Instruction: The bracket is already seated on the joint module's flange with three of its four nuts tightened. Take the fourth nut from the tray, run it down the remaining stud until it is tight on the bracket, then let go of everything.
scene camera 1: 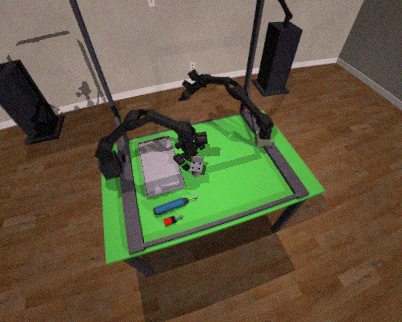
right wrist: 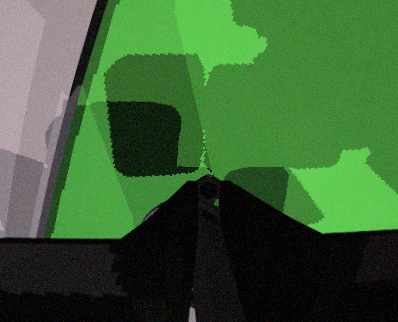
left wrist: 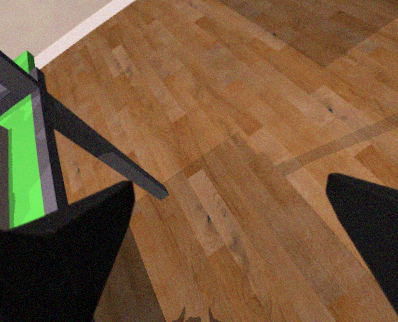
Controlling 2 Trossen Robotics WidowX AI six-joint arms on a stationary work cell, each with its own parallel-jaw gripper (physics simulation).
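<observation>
My right gripper (scene camera 1: 186,161) (right wrist: 207,190) is shut on a small dark nut (right wrist: 209,190) at its fingertips. It hangs close over the upper left side of the joint module with its grey bracket (scene camera 1: 197,166). The fingers hide most of the module in the right wrist view, so the studs and the nut's height over them cannot be told. The pale tray (scene camera 1: 161,162) (right wrist: 30,100) lies left of the module. My left gripper (scene camera 1: 185,85) (left wrist: 229,186) is open and empty, raised beyond the table's far edge, with floor behind its fingers in the left wrist view.
A blue-handled tool (scene camera 1: 171,206) and a small red-and-black tool (scene camera 1: 170,221) lie in front of the tray on the green table (scene camera 1: 240,182). Dark frame rails (scene camera 1: 132,220) run along the table's sides and front. Upright posts (scene camera 1: 253,47) stand at the back.
</observation>
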